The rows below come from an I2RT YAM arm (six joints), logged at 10 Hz.
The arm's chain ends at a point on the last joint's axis. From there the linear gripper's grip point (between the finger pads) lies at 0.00 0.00 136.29 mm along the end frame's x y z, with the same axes.
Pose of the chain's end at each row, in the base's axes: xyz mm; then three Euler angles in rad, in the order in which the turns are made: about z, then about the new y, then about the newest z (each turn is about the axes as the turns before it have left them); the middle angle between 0 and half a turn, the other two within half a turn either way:
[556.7 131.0 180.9 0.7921 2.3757 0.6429]
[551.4 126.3 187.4 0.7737 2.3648 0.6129]
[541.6 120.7 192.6 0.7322 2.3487 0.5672]
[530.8 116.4 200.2 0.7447 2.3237 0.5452]
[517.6 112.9 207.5 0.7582 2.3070 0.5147]
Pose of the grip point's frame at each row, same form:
[623.1 198.2 82.7 0.7921 2.3757 0.6429]
[619.7 193.1 90.2 0.7737 2.3648 0.6129]
[613.8 185.6 97.0 0.7322 2.3487 0.5672]
[603.9 183.8 107.0 0.7447 2.3237 0.5452]
[590.9 182.3 116.0 0.7582 2.3070 0.5147]

